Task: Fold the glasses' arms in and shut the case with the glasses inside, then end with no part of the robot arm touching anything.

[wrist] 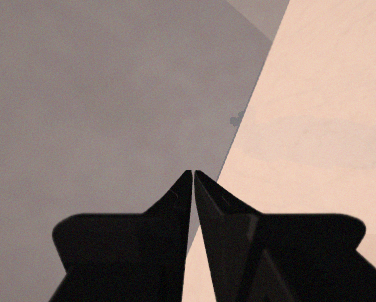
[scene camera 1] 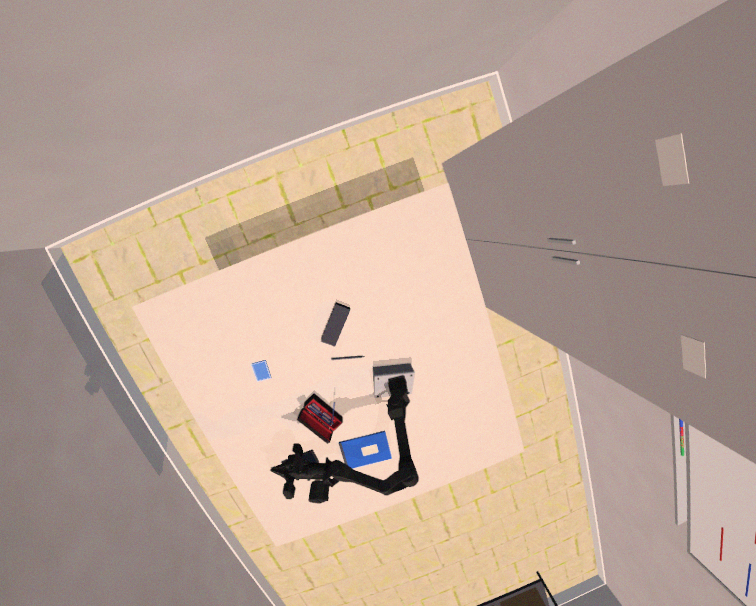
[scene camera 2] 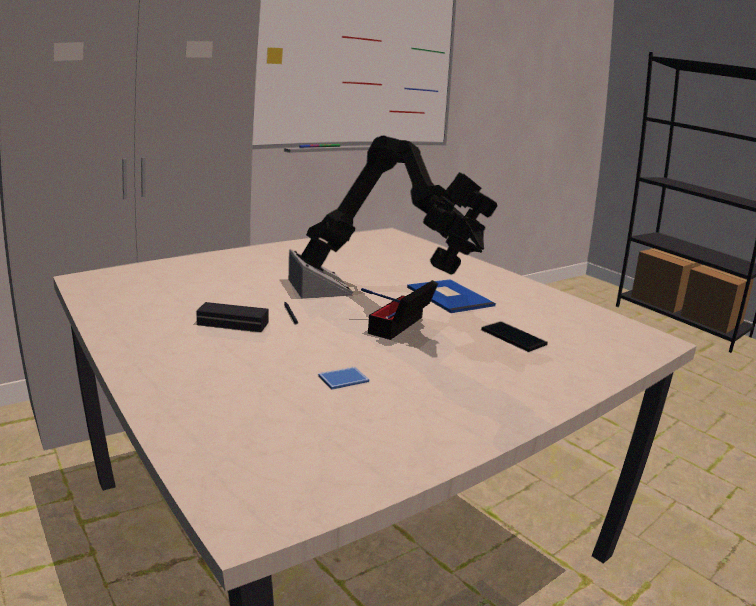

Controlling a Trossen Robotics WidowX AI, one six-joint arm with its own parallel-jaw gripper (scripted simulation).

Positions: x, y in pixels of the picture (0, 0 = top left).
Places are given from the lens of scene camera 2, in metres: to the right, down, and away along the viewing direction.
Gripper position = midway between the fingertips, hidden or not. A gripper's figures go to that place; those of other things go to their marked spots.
my gripper [scene camera 2: 481, 249]: 0.21, -0.11, 1.22
black box [scene camera 2: 255, 319]: -0.27, 0.04, 1.34
